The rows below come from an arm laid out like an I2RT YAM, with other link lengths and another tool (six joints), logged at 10 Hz.
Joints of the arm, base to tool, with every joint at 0 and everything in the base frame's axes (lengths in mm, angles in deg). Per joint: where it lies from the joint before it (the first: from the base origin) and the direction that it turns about. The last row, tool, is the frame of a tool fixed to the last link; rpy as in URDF.
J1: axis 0 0 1 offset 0 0 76.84
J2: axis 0 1 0 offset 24 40.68 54.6
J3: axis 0 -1 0 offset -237.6 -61.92 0
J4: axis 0 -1 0 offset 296.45 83.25 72.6
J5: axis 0 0 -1 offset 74.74 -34.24 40.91
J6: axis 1 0 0 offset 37.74 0 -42.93
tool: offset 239 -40 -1 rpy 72.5 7.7 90
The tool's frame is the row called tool.
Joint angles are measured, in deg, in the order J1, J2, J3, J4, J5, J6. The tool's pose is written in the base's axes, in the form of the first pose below.
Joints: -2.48 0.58 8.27 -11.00 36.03 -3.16
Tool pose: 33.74, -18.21, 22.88, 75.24, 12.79, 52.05
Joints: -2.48 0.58 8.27 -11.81 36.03 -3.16
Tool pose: 33.72, -18.21, 22.49, 75.92, 13.26, 52.21
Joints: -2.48 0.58 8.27 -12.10 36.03 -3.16
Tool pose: 33.71, -18.21, 22.35, 76.17, 13.43, 52.26
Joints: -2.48 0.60 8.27 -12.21 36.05 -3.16
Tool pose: 33.70, -18.22, 22.29, 76.27, 13.51, 52.27
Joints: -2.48 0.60 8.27 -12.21 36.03 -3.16
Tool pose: 33.70, -18.21, 22.29, 76.27, 13.51, 52.29
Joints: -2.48 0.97 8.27 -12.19 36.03 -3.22
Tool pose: 33.76, -18.21, 22.09, 76.57, 13.77, 52.36
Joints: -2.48 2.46 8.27 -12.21 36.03 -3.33
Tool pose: 33.99, -18.22, 21.25, 77.85, 14.74, 52.68
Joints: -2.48 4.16 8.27 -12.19 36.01 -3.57
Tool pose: 34.22, -18.23, 20.31, 79.29, 15.93, 53.11
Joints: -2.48 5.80 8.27 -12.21 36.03 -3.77
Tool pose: 34.41, -18.24, 19.38, 80.73, 17.07, 53.52
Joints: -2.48 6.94 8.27 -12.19 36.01 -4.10
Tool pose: 34.54, -18.24, 18.76, 81.72, 18.01, 53.89
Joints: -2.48 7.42 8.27 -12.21 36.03 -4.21
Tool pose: 34.58, -18.25, 18.49, 82.16, 18.40, 54.03
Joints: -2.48 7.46 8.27 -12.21 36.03 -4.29
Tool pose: 34.58, -18.25, 18.47, 82.20, 18.50, 54.05
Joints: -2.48 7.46 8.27 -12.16 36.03 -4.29
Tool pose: 34.59, -18.25, 18.49, 82.16, 18.48, 54.04
